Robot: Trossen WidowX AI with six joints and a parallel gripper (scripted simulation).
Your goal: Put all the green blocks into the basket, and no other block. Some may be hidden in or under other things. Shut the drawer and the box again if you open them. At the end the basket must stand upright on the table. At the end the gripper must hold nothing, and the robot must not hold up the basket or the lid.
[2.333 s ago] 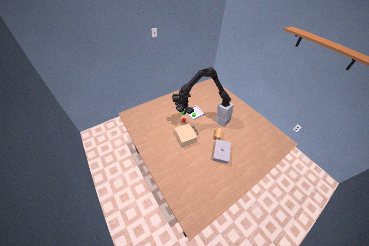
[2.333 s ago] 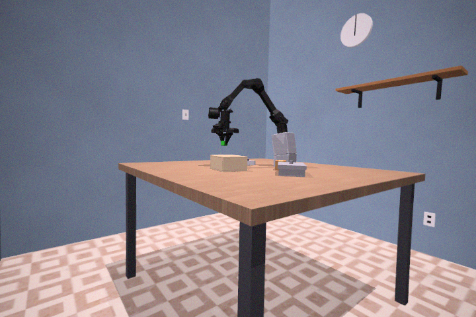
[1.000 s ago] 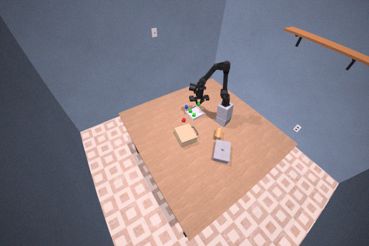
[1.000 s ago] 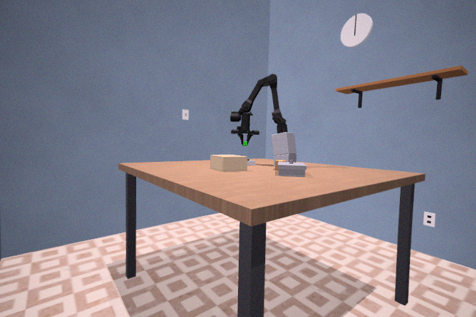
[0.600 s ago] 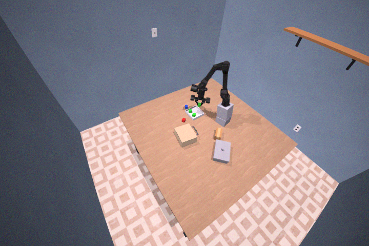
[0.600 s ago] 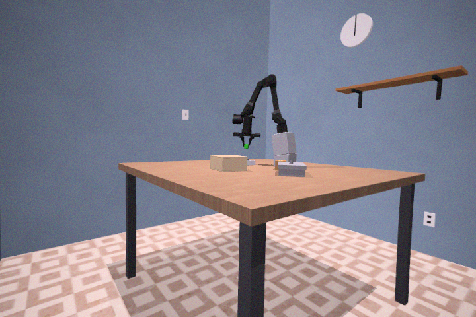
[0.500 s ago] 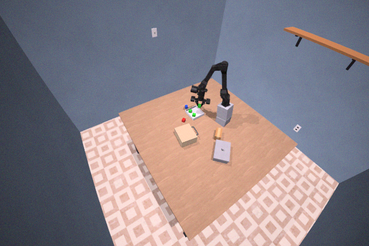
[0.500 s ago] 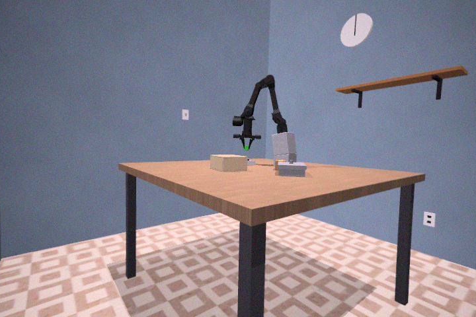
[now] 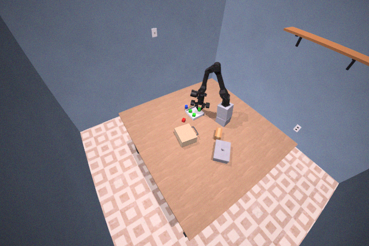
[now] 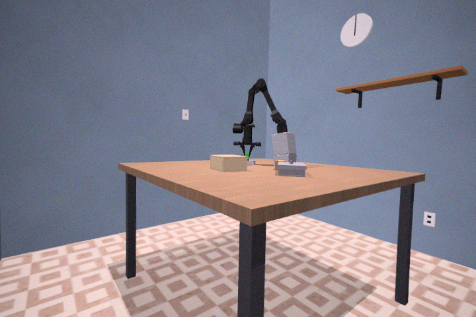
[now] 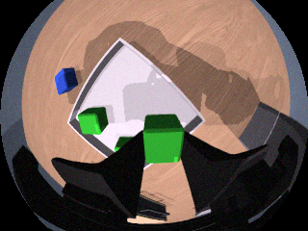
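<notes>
Right now my hand is 3 cm short of the white basket, 3 cm to the left of it and 8 cm above it. Round my hand: blue block (6 cm ahead, 14 cm to the right, 8 cm below); then red block (19 cm ahead, 1 cm to the left, 8 cm below); then drawer (26 cm ahead, 20 cm to the left, 6 cm below).
</notes>
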